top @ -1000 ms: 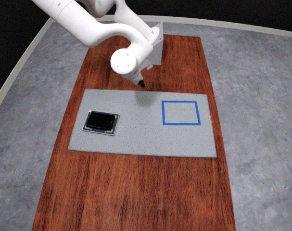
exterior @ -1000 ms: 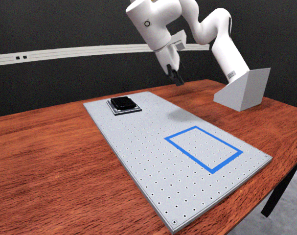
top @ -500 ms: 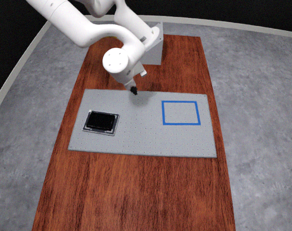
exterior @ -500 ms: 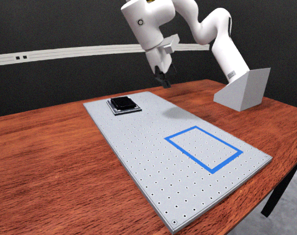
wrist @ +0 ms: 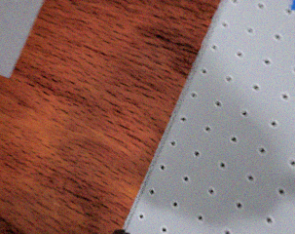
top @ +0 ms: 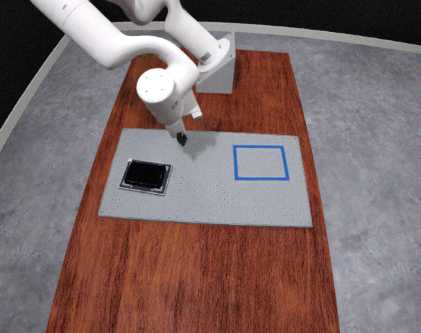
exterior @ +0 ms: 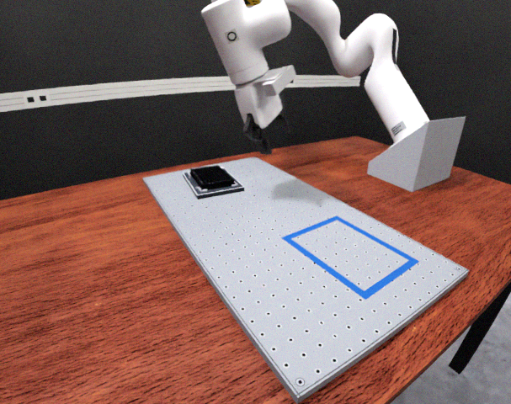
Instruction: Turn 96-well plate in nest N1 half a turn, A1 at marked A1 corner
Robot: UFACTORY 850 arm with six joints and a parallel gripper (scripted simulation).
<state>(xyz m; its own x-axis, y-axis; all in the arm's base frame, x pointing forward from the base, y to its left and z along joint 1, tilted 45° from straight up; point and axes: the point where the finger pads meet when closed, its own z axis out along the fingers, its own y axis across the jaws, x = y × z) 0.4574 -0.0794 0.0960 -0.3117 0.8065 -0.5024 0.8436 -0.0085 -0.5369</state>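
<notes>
The black 96-well plate is 120 mm ahead of my hand, 110 mm to the right of it and 110 mm below it. The rest, counted from my hand: dark plate nest N1: 120 mm below, 120 mm ahead, 110 mm to the right.
</notes>
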